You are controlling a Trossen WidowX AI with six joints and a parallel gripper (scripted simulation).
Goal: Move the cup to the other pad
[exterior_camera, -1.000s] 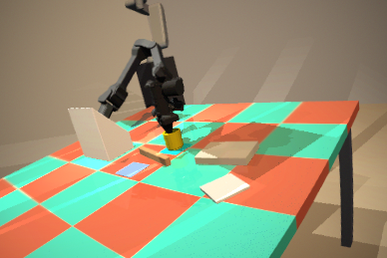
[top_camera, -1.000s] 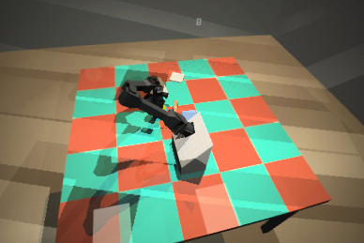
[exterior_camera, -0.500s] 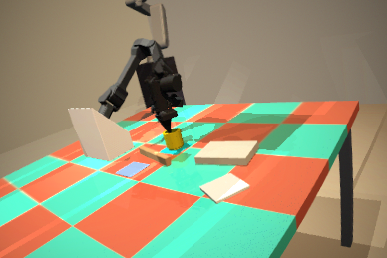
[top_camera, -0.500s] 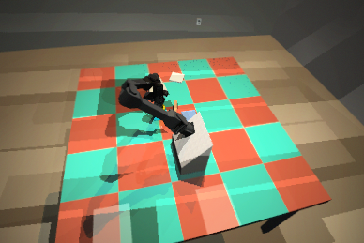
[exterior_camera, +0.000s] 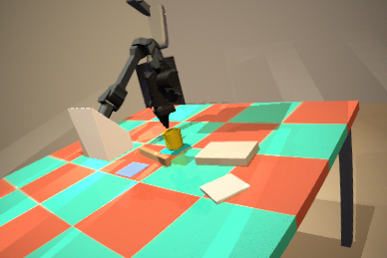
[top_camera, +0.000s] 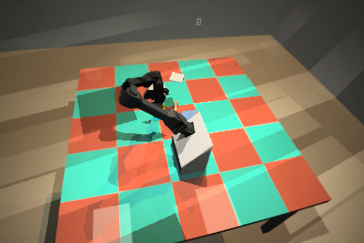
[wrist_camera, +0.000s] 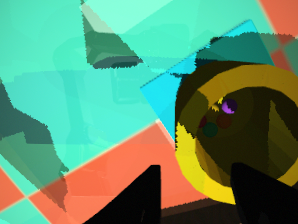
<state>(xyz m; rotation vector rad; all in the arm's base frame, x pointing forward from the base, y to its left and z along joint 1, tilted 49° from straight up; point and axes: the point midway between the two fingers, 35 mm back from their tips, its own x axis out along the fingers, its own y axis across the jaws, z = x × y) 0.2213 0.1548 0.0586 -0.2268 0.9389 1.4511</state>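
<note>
Now: the yellow cup 20 mm ahead of my gripper tip and 50 mm below it. Round my gripper tip: wooden bar 20 mm ahead, 100 mm to the right, 80 mm below; then cyan pad 30 mm ahead, 10 mm to the right, 90 mm below; then grey-blue pad 200 mm to the right, 90 mm below.
</note>
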